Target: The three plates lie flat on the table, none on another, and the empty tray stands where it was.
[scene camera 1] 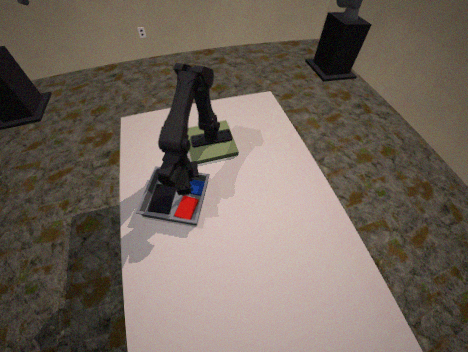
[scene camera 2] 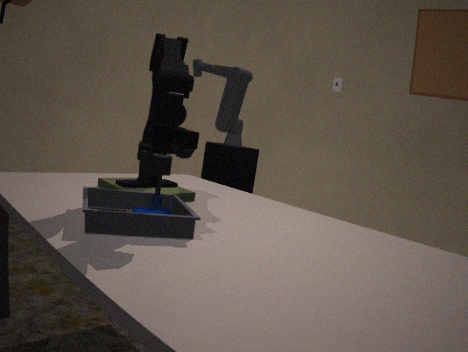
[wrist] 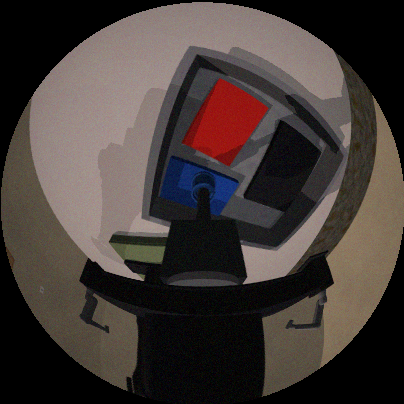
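A grey tray stands on the white table near its left edge. Its compartments hold three flat plates: a red plate, a black plate and a blue plate. My suction cup points straight down over the middle of the blue plate, at or just above its surface. The blue plate lies in its compartment and is not lifted. In scene camera 1 the arm hides the cup.
The arm's green base block sits just behind the tray. Black pedestals stand on the floor, one bearing a grey arm. The table's left edge runs close beside the tray.
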